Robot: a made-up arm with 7 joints.
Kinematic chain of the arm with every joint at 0, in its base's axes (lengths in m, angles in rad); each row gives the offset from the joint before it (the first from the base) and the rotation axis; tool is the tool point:
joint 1: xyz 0 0 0 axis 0 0.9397 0.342
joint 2: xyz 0 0 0 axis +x
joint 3: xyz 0 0 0 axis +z
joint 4: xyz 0.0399 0 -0.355 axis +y
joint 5: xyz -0.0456 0 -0.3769 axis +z
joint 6: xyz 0 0 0 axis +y
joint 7: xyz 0 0 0 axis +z
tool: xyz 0 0 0
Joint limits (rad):
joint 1: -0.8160..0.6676
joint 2: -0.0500..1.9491
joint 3: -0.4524..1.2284
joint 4: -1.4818..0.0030
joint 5: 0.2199..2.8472
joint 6: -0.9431..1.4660
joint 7: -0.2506..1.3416
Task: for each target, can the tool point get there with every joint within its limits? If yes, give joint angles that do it. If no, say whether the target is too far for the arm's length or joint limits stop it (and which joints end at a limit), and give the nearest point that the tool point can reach.
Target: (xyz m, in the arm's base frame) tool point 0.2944 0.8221 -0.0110
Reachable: no: too far | nearest point 0.2484 0.6937 -0.0093 | short by 0.136 m
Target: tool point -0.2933 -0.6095 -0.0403
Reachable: no: joint limits stop it (at a limit: joint 1, joint 2, joint 4) | nearest point -0.4190 -0.0924 -0.5928 | short by 0.767 m
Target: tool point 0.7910 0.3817 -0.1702
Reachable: no: too far | nearest point 0.6240 0.3199 -0.1612 | short by 0.178 m
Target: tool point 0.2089 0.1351 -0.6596
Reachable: yes | joints 0.1113 0.2679 -0.1639 -0.8236 0.6097 0.7123 1.0814
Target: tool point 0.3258 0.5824 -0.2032
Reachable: yes | joints -0.0553 1.2200 -0.0132 -0.8888 0.7255 0.9386 0.2681
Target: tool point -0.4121 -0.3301 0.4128
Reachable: no: joint limits stop it (at a limit: joint 1, joint 2, joint 3, joint 4) | nearest point -0.1967 0.2688 0.4964 | short by 0.642 m
